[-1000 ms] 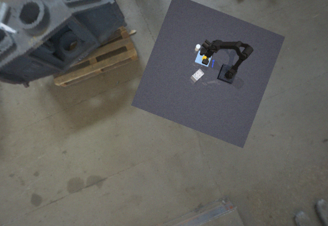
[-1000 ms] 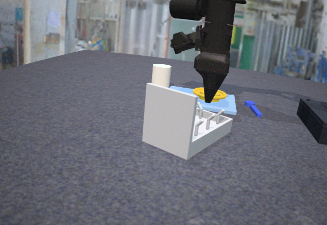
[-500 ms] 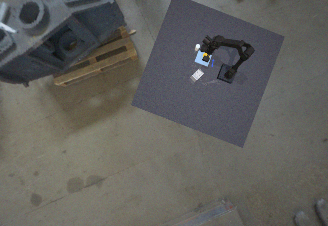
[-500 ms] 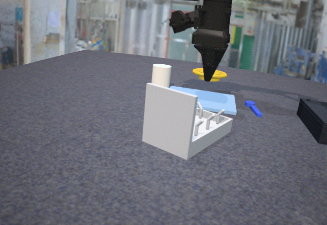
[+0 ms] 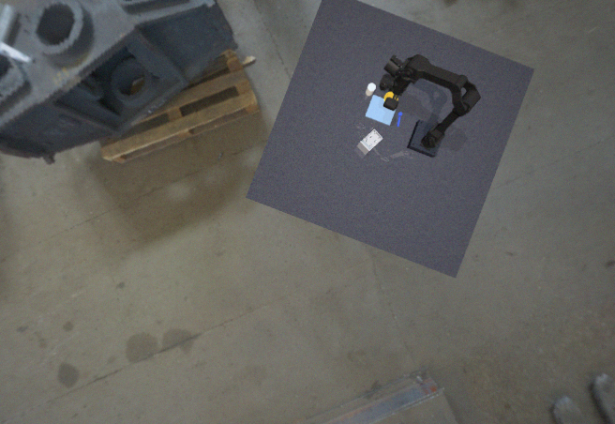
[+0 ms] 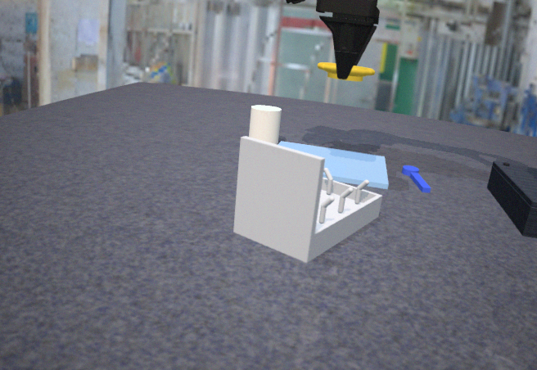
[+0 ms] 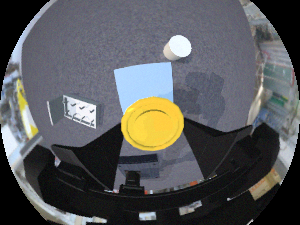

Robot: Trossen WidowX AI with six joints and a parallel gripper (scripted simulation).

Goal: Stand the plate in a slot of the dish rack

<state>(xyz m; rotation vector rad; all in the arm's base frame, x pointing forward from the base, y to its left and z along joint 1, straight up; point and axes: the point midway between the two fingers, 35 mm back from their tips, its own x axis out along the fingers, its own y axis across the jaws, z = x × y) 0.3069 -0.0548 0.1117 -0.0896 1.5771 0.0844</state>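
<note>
The white dish rack is 200 mm to the left of my gripper tip, 90 mm below it and 30 mm behind it. Round my gripper tip: yellow plate: 10 mm above; then light blue mat: 110 mm below, 10 mm to the left, 10 mm ahead; then small blue spoon: 110 mm below, 110 mm behind, 10 mm to the right.
</note>
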